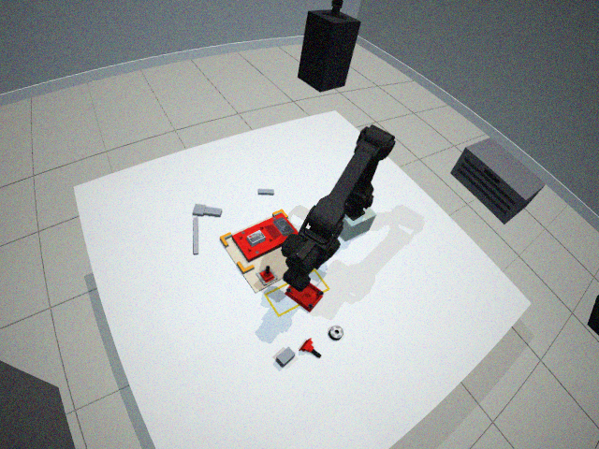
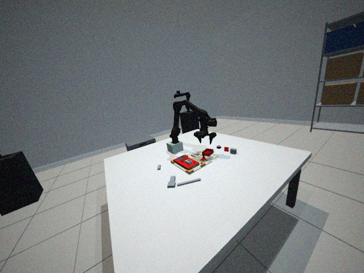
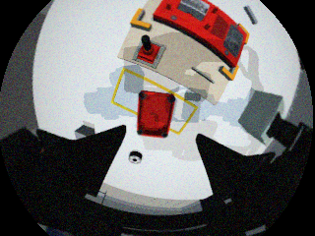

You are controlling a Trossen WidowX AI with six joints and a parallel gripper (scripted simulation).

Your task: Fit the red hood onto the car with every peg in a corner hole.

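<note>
Now: gripper tip 10 mm short of the red hood, 10 mm to the right of it and 90 mm above it. The rest, counted from my gripper tip: grey engine block: 20 mm ahead, 220 mm to the right, 70 mm below.
</note>
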